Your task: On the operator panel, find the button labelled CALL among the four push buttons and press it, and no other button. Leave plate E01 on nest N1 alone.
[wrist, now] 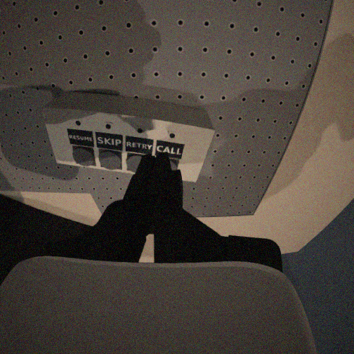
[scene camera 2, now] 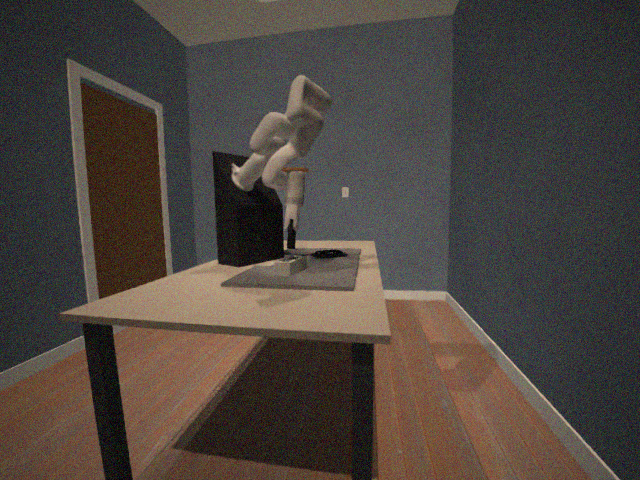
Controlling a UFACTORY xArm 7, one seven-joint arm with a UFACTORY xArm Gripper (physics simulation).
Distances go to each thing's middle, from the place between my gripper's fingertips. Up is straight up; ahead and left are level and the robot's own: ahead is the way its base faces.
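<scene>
The operator panel (wrist: 102, 121) is ahead of my hand by 1 cm and to the left of it by 4 cm. Measured from that same hand, the panel is also 8 cm below.
</scene>
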